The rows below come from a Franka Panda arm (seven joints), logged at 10 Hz.
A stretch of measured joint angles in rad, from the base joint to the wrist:
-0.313, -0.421, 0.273, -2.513, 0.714, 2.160, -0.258
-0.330, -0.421, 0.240, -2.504, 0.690, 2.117, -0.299
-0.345, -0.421, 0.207, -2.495, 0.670, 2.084, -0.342
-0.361, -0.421, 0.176, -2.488, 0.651, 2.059, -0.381
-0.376, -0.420, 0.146, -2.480, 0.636, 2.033, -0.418
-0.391, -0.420, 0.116, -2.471, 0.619, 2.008, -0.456
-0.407, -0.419, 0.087, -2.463, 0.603, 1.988, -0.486
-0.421, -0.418, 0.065, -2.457, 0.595, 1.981, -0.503
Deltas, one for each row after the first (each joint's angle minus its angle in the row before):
-0.017, 0.000, -0.033, 0.009, -0.024, -0.043, -0.041
-0.015, 0.000, -0.033, 0.009, -0.020, -0.033, -0.043
-0.016, 0.000, -0.031, 0.007, -0.019, -0.025, -0.039
-0.015, 0.001, -0.030, 0.008, -0.015, -0.026, -0.037
-0.015, 0.000, -0.030, 0.009, -0.017, -0.025, -0.038
-0.016, 0.001, -0.029, 0.008, -0.016, -0.020, -0.030
-0.014, 0.001, -0.022, 0.006, -0.008, -0.007, -0.017

